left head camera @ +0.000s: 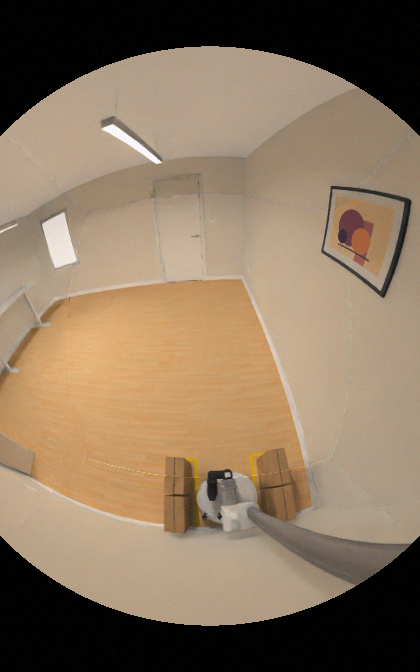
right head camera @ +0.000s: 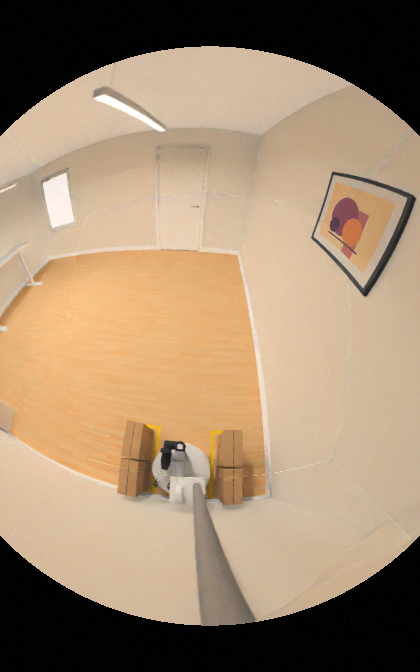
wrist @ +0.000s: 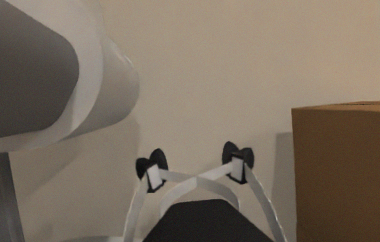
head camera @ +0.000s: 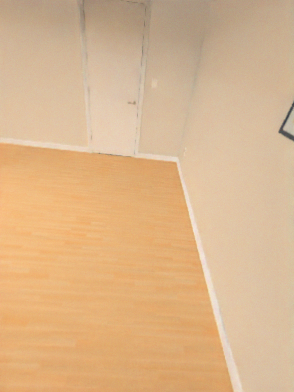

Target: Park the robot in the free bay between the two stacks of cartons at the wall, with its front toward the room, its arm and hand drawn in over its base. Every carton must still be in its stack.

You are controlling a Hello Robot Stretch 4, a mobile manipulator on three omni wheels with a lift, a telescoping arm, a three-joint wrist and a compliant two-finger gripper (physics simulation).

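Places are measured from the robot's base along level axes (x right, y ahead, z up), in centimetres.
Pixels of known places: gripper, between the fingertips: (wrist: 194,158).
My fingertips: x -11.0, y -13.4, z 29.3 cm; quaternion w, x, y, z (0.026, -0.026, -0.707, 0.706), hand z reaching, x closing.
Behind a point stands the place of what it marks.
The left carton stack (left head camera: 177,475) (right head camera: 137,442) and the right carton stack (left head camera: 275,470) (right head camera: 230,447) stand upright at the wall. The wrist view shows one carton (wrist: 340,170) {z 26.6, x -26.4, y -10.8 cm} at the right. My round white base (left head camera: 246,487) (right head camera: 200,460) sits between the stacks, inside their front ends, close to yellow floor lines (left head camera: 197,467) (right head camera: 213,450) on both sides. No contact with cartons shows. The dark wrist and hand are folded over the base. My gripper (wrist: 194,158) {z 29.3, x -11.0, y -13.4 cm} is open and empty, facing the wall, left of the carton. Its fingertips look small in the head views.
The wall (left head camera: 200,565) (right head camera: 150,525) is close behind the base. The side wall (head camera: 250,200) {z 87.7, x 71.6, y 105.5 cm} with a framed picture (left head camera: 365,240) (right head camera: 362,225) is to the right. A door (head camera: 112,75) {z 122.3, x -42.8, y 349.7 cm} is across the room. A white-legged table (left head camera: 32,310) and a low panel (left head camera: 15,455) are at the left.
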